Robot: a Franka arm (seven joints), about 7 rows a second.
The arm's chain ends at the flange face. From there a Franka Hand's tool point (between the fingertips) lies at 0.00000 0.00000 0.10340 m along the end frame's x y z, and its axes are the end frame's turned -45 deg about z.
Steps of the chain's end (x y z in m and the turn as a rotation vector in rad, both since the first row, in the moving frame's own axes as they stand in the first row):
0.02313, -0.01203, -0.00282, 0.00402, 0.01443, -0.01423
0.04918, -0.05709, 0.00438, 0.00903, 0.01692, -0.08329
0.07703, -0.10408, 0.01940, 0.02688, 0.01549, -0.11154
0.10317, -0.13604, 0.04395, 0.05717, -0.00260, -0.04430
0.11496, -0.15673, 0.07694, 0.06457, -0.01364, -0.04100
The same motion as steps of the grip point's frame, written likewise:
0.02622, 0.00860, -0.00283, -0.00736, 0.01305, -0.01423
0.07706, -0.00510, 0.00436, -0.00558, 0.01835, -0.08329
0.13111, -0.02013, 0.01935, 0.00805, 0.02996, -0.11154
0.17304, -0.02770, 0.04378, 0.04226, 0.03859, -0.04430
0.19572, -0.03532, 0.07671, 0.05530, 0.03601, -0.04100

